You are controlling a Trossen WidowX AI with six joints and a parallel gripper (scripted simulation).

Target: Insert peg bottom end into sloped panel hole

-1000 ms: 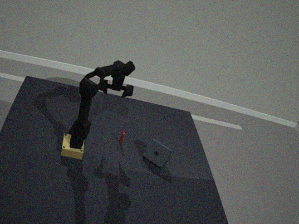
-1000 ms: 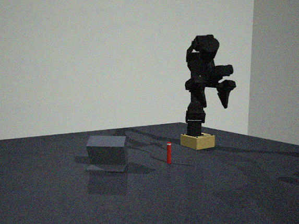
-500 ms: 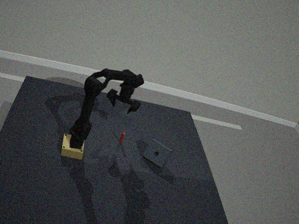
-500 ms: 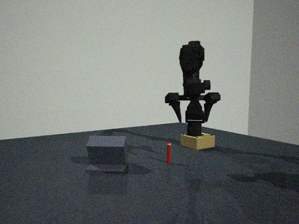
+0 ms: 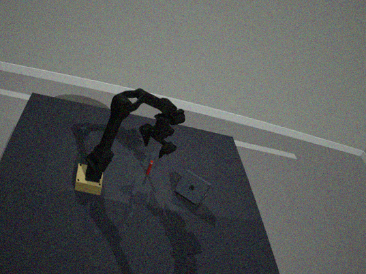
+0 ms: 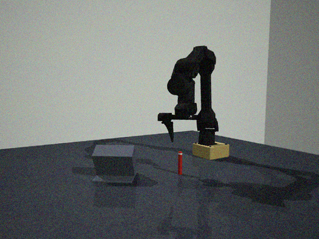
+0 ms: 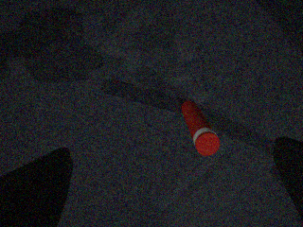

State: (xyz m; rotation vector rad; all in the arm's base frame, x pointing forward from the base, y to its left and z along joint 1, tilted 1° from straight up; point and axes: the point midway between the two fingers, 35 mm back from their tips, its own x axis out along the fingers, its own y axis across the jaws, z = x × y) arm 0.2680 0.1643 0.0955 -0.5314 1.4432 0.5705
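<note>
My gripper tip is now 60 mm above the red peg and 20 mm to the left of it. The rest, counted from my gripper tip: dark sloped panel: 200 mm ahead, 130 mm to the right, 70 mm below.
</note>
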